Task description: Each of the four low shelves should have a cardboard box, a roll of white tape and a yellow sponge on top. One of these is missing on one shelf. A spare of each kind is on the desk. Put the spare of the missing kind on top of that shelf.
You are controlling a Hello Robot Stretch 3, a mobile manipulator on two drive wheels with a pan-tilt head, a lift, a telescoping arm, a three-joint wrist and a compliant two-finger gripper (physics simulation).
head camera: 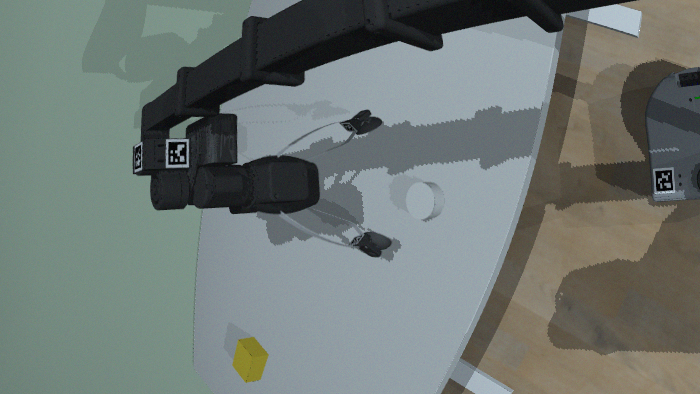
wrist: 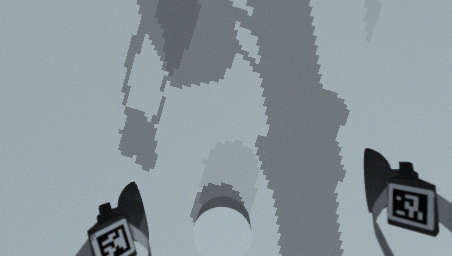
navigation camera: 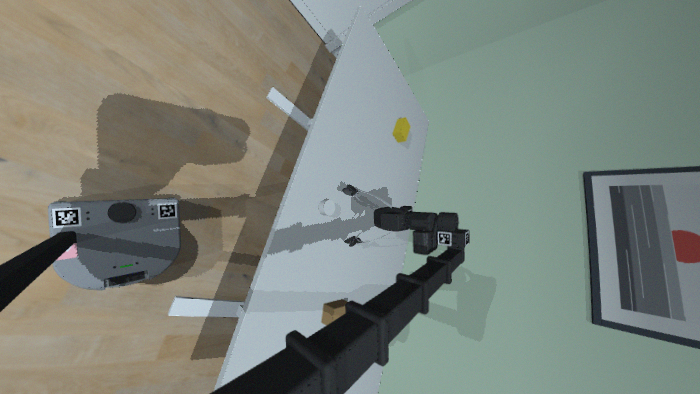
Labels:
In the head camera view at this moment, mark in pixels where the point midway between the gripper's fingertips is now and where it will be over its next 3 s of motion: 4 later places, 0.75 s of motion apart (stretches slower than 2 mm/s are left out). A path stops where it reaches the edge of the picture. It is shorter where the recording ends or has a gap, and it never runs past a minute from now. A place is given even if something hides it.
My gripper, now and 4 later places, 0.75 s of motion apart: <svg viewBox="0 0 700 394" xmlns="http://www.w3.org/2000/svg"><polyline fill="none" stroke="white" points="381,182 395,182 408,181 421,180 420,180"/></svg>

